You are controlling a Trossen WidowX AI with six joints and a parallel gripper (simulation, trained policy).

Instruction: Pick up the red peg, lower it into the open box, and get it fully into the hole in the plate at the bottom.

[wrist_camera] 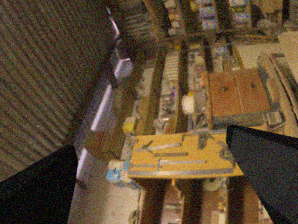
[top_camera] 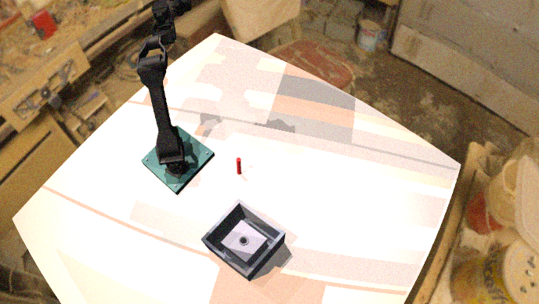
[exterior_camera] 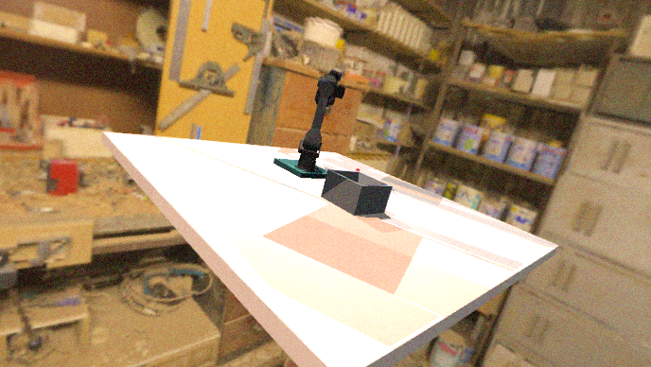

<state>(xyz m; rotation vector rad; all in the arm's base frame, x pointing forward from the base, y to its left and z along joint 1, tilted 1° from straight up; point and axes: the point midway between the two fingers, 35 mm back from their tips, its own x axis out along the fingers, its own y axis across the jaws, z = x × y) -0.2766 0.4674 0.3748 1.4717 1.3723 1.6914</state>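
The red peg is 47 cm ahead of my gripper tip, 42 cm to the right of it and 37 cm below it. Round my gripper tip: pale plate 63 cm to the right, 60 cm ahead, 36 cm below; then grey box 63 cm to the right, 60 cm ahead, 38 cm below.
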